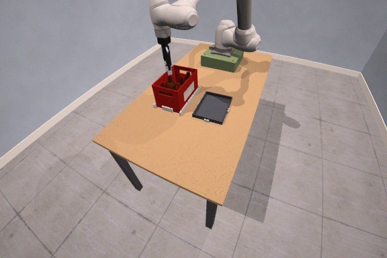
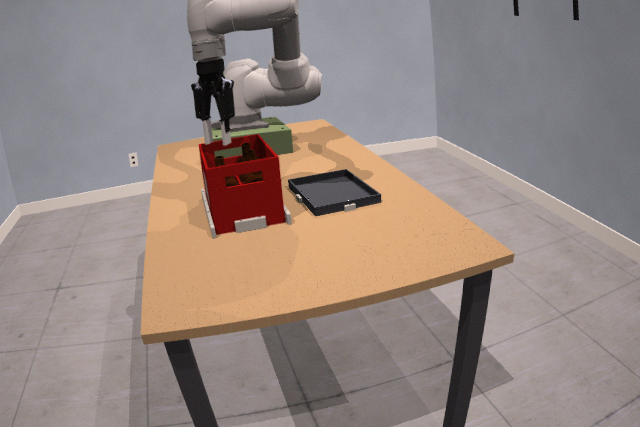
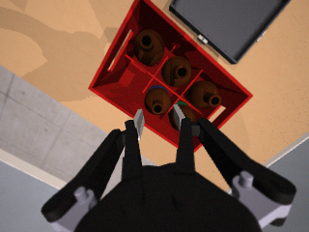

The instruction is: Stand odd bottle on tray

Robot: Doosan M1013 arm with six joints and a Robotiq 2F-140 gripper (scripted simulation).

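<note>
The red crate is 4 cm to the left of my hand and 15 cm below it. From my hand the other things lie so: dark grey tray 1 cm ahead, 31 cm to the left, 22 cm below; glass bottle 9 cm ahead, 14 cm below.
</note>
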